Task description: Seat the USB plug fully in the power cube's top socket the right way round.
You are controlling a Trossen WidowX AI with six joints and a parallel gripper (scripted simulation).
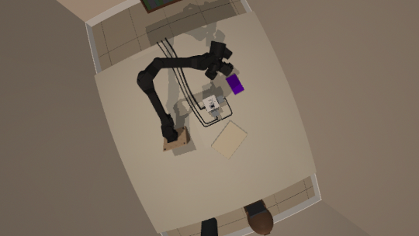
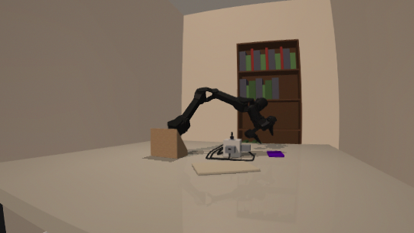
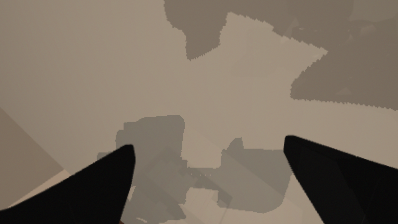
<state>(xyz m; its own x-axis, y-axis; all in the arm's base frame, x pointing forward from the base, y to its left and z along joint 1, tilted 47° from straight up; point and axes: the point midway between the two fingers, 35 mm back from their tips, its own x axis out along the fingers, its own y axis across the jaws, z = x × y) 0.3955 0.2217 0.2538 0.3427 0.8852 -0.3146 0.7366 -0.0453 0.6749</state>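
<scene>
The black USB plug is 130 mm behind my gripper tip, 250 mm to the right of it and 30 mm above it. Also, from my gripper tip: beige pad: 80 mm behind, 480 mm to the right, 60 mm below; purple block: 60 mm ahead, 140 mm to the right, 50 mm below.
</scene>
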